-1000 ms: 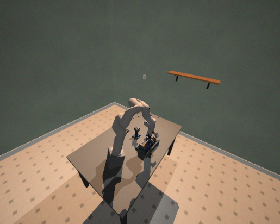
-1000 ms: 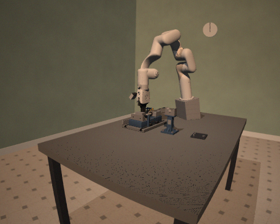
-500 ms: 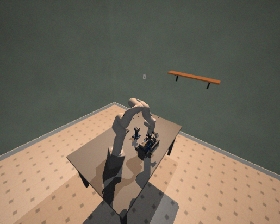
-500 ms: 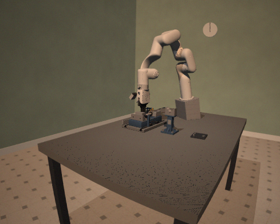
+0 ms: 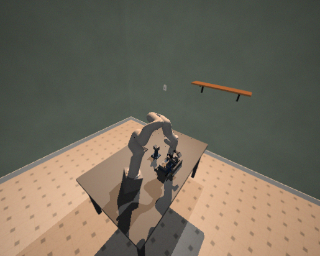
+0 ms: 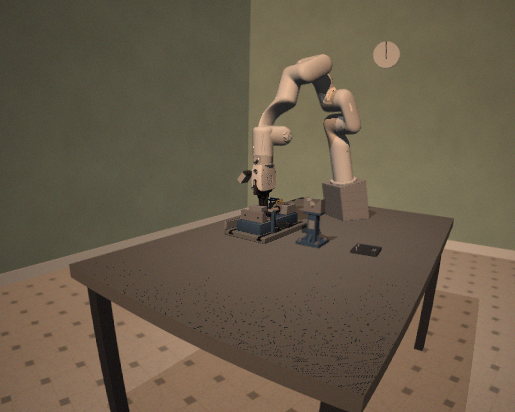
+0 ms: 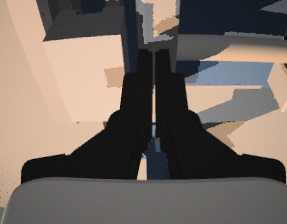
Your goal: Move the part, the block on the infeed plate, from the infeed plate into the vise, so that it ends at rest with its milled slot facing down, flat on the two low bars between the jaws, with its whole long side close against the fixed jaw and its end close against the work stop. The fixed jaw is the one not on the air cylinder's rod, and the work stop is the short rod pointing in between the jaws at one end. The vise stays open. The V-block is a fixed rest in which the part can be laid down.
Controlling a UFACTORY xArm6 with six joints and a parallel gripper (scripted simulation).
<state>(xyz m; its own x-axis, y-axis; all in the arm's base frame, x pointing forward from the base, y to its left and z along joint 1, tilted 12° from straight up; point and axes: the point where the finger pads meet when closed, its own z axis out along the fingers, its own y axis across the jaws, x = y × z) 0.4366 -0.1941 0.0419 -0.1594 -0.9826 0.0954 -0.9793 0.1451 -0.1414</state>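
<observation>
Now: the part 30 mm below my hand, 30 mm ahead of it and 10 mm to the right of it. From my hand the other things lie so: air cylinder rod 60 mm behind, 40 mm below, 10 mm to the left; then work stop 40 mm to the left, 40 mm ahead, 30 mm below; then vise base rail 90 mm to the right, 80 mm below, 50 mm behind.
</observation>
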